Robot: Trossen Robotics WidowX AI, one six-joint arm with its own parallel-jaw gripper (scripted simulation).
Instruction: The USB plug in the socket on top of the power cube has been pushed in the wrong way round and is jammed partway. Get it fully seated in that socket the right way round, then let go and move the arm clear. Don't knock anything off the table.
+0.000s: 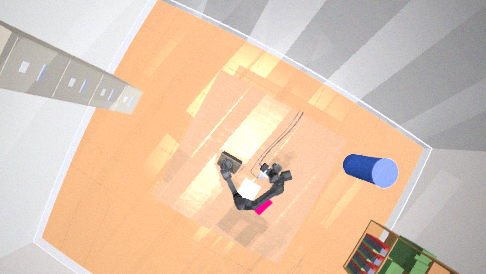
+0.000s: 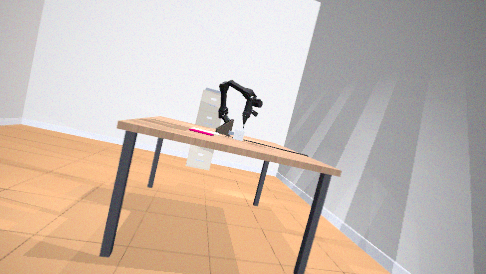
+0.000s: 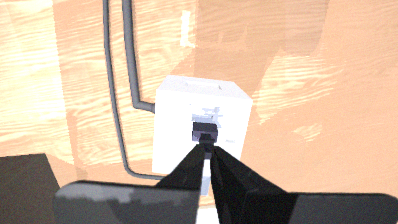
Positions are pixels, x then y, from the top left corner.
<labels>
my gripper: holds a USB plug (image 3: 204, 131)
</labels>
